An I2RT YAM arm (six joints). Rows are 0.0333 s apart.
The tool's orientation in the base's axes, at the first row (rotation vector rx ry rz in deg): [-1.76 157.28 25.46]
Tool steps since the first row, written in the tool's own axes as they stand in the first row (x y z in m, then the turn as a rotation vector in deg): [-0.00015 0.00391 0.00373 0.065 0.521 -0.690]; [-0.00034 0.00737 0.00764 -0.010 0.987 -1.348]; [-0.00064 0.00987 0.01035 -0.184 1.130 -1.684]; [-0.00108 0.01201 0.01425 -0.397 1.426 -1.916]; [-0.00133 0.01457 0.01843 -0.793 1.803 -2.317]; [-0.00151 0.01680 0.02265 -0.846 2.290 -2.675]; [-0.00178 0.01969 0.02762 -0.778 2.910 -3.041]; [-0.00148 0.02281 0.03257 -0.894 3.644 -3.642]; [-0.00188 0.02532 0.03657 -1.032 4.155 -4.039]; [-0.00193 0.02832 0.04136 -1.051 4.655 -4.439]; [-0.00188 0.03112 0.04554 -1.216 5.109 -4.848]
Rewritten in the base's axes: [0.00112 0.00486 -0.00207 -0.339 0.284 0.746]; [0.00238 0.00935 -0.00443 -0.532 0.521 1.496]; [0.00340 0.01256 -0.00597 -0.496 0.547 1.898]; [0.00499 0.01578 -0.00863 -0.400 0.749 2.267]; [0.00647 0.01950 -0.01147 -0.197 0.969 2.876]; [0.00792 0.02292 -0.01448 -0.309 1.319 3.359]; [0.00967 0.02719 -0.01792 -0.547 1.798 3.846]; [0.01085 0.03170 -0.02147 -0.702 2.305 4.640]; [0.01241 0.03530 -0.02412 -0.750 2.663 5.195]; [0.01388 0.03963 -0.02744 -0.909 3.014 5.707]; [0.01505 0.04359 -0.03032 -0.930 3.313 6.264]
